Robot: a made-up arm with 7 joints.
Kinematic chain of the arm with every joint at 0, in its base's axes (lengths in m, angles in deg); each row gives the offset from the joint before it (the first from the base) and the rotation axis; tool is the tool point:
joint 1: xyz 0 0.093 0 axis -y
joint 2: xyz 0 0.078 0 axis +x
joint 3: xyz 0 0 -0.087 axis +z
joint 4: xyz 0 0 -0.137 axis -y
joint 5: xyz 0 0 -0.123 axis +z
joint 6: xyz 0 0 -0.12 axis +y
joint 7: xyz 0 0 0 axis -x
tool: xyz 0 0 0
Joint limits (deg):
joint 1: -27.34..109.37
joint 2: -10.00..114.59
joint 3: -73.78..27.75
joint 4: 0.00..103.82
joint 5: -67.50..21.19
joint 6: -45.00..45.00
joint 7: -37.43..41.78
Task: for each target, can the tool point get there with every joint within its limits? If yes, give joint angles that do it. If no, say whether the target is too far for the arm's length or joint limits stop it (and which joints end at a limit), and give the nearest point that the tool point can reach.
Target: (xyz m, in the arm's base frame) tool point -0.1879 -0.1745 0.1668
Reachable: no: joint limits stop it (at a limit: joint 1, joint 2, joint 4) | nearest point 0.0805 -0.0564 0.1582 | short by 0.293 m
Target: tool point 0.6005 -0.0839 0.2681
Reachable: no: too far | nearest point 0.4033 0.0247 0.1701 | short by 0.245 m
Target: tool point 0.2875 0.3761 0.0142
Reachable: yes | joints 38.93 63.70 -14.73 81.73 6.03 -29.92 23.66
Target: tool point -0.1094 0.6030 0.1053
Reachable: yes | joints 83.86 104.37 5.55 22.62 -47.53 9.51 5.53
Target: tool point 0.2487 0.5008 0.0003
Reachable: yes | joints 52.13 79.07 -40.37 55.69 -31.68 -15.90 9.12
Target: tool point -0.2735 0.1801 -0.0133
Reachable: no: joint limits stop it (at a limit: joint 1, joint 2, joint 3, joint 4) | nearest point -0.2287 0.2762 0.1410 | short by 0.187 m
